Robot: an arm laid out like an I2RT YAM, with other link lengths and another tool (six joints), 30 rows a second.
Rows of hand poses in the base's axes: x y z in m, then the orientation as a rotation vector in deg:
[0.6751, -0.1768, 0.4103, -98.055, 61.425, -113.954]
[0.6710, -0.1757, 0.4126, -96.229, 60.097, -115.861]
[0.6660, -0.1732, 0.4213, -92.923, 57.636, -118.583]
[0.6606, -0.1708, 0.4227, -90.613, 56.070, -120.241]
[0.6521, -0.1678, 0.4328, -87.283, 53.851, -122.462]
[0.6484, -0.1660, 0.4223, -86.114, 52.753, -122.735]
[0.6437, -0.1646, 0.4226, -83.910, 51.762, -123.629]
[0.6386, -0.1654, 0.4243, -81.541, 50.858, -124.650]
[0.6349, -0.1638, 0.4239, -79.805, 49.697, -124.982]
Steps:
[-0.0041, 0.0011, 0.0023, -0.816, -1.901, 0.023]
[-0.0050, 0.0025, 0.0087, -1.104, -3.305, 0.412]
[-0.0054, 0.0024, 0.0014, -0.619, -2.222, 0.281]
[-0.0085, 0.0030, 0.0101, -0.840, -3.156, 0.411]
[-0.0037, 0.0018, -0.0105, -0.126, -1.100, 0.642]
[-0.0047, 0.0014, 0.0003, -0.073, -1.893, 0.294]
[-0.0051, -0.0008, 0.0017, -0.073, -2.008, 0.150]
[-0.0037, 0.0016, -0.0004, -0.033, -1.529, 0.663]

